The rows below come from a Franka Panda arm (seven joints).
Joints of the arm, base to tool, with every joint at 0 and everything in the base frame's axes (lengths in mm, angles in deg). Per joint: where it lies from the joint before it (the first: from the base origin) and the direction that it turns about. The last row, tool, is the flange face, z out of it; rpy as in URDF.
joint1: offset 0 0 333 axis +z
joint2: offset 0 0 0 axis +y
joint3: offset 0 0 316 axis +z
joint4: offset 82.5 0 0 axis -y
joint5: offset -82.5 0 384 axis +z
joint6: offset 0 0 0 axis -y
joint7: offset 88 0 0 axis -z
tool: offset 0 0 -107 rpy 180 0 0
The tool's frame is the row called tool.
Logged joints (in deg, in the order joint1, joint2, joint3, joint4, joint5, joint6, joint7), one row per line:
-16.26 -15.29 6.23 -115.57 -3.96 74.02 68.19
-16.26 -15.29 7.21 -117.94 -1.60 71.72 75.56
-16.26 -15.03 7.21 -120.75 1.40 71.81 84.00
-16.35 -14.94 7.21 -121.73 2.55 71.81 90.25
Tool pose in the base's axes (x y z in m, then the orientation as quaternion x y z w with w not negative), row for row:
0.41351 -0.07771 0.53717 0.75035 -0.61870 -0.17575 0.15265
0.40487 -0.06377 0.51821 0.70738 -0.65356 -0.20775 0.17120
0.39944 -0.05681 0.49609 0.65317 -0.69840 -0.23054 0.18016
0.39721 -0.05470 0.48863 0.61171 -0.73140 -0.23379 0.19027
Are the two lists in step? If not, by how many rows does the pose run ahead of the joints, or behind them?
They are in step.
